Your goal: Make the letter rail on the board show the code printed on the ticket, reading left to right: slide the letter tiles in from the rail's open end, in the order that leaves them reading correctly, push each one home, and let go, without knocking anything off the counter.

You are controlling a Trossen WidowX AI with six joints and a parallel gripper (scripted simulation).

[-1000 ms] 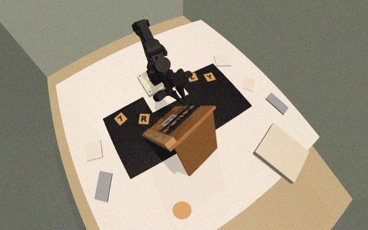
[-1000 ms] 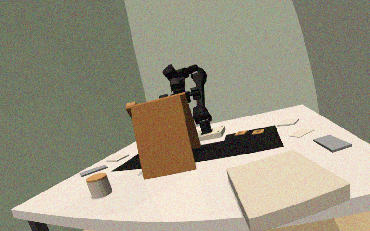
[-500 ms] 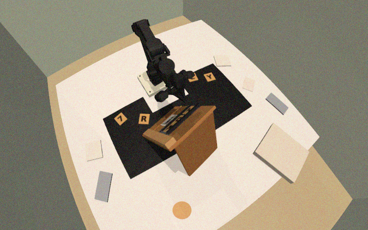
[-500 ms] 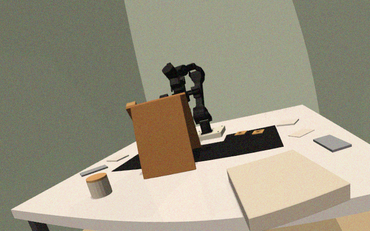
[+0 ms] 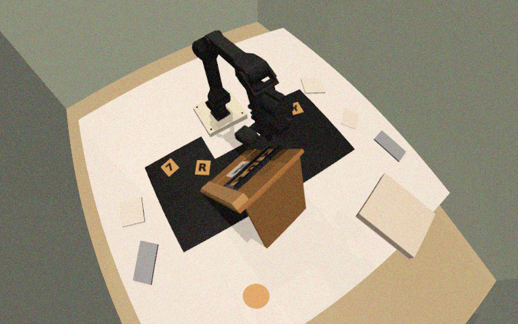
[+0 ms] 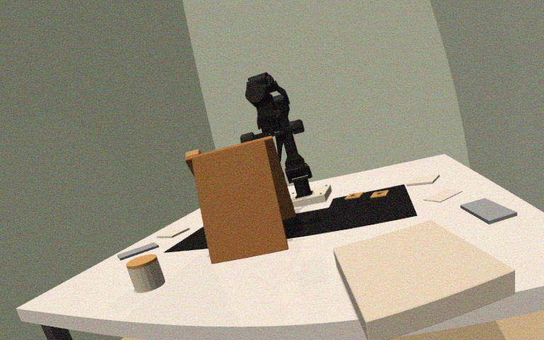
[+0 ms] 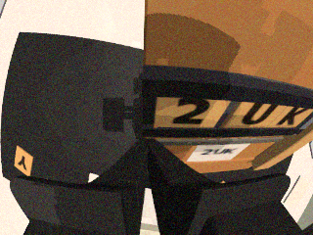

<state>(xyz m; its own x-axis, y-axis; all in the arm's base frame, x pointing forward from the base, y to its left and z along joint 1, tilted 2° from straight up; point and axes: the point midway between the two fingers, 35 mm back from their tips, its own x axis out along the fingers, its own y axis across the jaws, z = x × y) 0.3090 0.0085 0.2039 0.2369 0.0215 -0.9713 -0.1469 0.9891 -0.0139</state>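
The letter tile is 3 cm to the right of my gripper tip, 3 cm ahead of it and 2 cm below it. The rest, counted from my gripper tip: black mat: 20 cm below, 11 cm behind, 2 cm to the right; k tile: 15 cm to the right, 4 cm ahead, 2 cm below; white ticket: 11 cm to the right, 10 cm below, 2 cm behind.
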